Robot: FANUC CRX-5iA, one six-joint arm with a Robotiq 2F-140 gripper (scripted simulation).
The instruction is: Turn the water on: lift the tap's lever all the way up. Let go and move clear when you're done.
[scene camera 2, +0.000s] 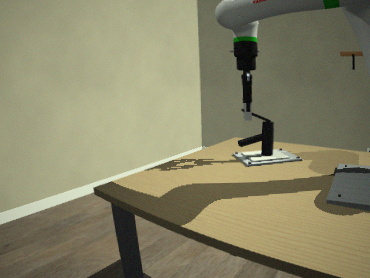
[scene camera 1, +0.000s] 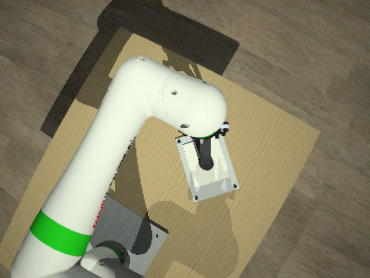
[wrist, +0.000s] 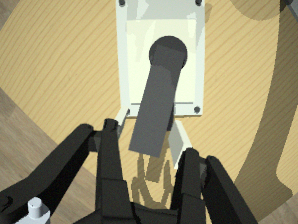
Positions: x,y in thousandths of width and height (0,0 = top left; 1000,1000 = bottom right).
Labels:
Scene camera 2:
gripper: 669,430
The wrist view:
gripper: 502,551
lever: 498,605

